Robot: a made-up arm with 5 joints. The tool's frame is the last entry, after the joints.
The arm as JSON. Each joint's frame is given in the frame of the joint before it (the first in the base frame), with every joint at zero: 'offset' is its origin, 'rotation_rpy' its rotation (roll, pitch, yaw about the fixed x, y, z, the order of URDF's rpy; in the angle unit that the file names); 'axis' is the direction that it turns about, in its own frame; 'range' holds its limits. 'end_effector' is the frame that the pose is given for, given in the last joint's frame.
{
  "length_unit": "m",
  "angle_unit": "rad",
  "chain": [
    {
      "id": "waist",
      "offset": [
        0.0,
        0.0,
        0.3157
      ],
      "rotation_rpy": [
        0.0,
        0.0,
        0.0
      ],
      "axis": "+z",
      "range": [
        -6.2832,
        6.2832
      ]
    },
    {
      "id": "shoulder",
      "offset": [
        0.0,
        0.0,
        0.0
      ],
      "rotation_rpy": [
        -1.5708,
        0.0,
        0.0
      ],
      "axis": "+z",
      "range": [
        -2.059,
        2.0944
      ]
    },
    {
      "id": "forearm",
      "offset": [
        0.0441,
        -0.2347,
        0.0
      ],
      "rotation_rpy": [
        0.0,
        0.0,
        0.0
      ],
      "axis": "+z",
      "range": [
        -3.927,
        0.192
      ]
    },
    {
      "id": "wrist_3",
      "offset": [
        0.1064,
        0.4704,
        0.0
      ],
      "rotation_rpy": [
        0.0,
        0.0,
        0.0
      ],
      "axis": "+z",
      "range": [
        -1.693,
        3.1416
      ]
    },
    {
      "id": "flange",
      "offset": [
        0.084,
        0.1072,
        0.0
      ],
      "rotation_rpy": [
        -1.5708,
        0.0,
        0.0
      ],
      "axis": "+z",
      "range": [
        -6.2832,
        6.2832
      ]
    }
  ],
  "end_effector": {
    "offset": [
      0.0,
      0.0,
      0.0
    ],
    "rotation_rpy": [
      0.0,
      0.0,
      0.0
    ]
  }
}
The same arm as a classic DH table. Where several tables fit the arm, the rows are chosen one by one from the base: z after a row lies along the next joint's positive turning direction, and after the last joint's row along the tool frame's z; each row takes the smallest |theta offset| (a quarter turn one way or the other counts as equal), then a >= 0, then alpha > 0; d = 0 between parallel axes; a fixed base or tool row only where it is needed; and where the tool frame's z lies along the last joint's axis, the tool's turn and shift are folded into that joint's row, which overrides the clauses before.
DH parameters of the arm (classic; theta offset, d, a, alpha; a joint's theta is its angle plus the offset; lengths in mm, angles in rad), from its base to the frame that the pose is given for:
waist: 0 315.7 0 -1.5708
shoulder: -1.3851 0 238.8 0
forearm: -0.4082 0 -482.3 0
wrist_3: -1.3483 0 -84 1.5708
flange: 3.1416 107.2 0 0
Joint limits (rad, base to tool): -6.2832..6.2832 -2.059..2.0944 -3.927..0.192 -1.693..3.1416 -6.2832..6.2832

